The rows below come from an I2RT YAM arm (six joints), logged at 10 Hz.
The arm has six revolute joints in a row. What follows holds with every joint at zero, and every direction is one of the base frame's. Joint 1 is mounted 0.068 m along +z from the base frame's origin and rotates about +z. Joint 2 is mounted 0.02 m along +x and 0.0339 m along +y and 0.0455 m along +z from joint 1 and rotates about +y. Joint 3 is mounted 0.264 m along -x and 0.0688 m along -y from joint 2 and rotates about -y. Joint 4 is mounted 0.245 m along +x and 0.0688 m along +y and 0.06 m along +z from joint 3 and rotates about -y. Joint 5 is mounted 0.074 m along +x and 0.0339 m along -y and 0.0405 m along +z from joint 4 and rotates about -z. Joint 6 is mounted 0.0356 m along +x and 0.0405 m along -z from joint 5 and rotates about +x. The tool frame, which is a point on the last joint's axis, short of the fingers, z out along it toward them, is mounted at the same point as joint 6; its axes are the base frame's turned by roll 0, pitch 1.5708 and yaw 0 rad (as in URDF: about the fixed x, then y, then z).
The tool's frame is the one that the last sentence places.
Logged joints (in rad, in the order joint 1, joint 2, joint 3, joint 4, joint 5, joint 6), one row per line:
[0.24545 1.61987 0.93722 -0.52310 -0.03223 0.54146]
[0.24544 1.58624 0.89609 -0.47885 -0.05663 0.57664]
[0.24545 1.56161 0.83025 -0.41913 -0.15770 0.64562]
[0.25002 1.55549 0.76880 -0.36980 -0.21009 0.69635]
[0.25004 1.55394 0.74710 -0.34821 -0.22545 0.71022]
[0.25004 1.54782 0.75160 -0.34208 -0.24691 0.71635]
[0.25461 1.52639 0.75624 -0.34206 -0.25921 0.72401]
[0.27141 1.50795 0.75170 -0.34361 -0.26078 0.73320]
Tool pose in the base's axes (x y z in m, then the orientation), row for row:
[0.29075 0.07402 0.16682 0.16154 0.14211 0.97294 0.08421]
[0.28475 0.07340 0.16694 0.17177 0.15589 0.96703 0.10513]
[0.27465 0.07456 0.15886 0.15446 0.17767 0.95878 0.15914]
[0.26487 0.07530 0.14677 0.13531 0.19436 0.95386 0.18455]
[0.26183 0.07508 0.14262 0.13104 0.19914 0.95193 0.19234]
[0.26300 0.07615 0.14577 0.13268 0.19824 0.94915 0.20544]
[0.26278 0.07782 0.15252 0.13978 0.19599 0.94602 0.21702]
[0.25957 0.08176 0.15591 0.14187 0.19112 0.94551 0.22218]
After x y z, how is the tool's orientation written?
As a quaternion, w x y z.
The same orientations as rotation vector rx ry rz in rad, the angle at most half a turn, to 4 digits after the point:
[0.4057 2.7773 0.2404]
[0.4425 2.7449 0.2984]
[0.5092 2.7477 0.4561]
[0.5630 2.7631 0.5346]
[0.5783 2.7642 0.5585]
[0.5751 2.7536 0.5960]
[0.5663 2.7335 0.6271]
[0.5516 2.7288 0.6412]

